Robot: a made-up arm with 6 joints.
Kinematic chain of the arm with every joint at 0, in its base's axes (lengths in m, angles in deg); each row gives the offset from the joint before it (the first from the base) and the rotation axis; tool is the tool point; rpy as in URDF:
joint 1: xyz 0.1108 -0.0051 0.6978 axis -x
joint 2: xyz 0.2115 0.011 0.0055 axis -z
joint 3: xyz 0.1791 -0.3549 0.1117 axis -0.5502 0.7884 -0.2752
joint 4: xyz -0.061 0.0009 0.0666 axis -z
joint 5: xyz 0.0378 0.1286 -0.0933 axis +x
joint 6: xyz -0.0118 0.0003 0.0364 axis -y
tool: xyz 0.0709 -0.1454 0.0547 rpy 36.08 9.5 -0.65
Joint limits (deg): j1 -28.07..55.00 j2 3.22..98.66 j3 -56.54..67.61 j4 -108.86..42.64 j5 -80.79..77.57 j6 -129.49..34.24
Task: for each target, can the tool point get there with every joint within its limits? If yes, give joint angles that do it. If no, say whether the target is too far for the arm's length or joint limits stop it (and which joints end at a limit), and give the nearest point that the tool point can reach.
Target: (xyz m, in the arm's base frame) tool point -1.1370 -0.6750 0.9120
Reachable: no: too far | nearest point -0.1313 -0.2260 0.8042 | short by 1.107 m
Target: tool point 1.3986 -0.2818 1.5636
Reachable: no: too far | nearest point 0.6656 -0.1116 1.0311 | short by 0.922 m
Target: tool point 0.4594 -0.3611 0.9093
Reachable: yes | joints 19.60 12.82 -44.32 19.96 -5.61 -84.98
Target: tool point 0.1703 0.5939 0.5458
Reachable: no: joint limits stop it (at a limit: joint 1, joint 2, joint 5, joint 6) | nearest point 0.0431 0.2969 0.7140 | short by 0.364 m
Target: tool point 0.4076 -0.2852 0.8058
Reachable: yes | joints -3.81 15.21 -3.43 -84.90 15.52 -12.12
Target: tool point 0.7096 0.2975 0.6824
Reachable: no: joint limits stop it (at a limit: joint 1, joint 2, joint 3, joint 6) | nearest point 0.5104 0.0903 0.8376 | short by 0.327 m
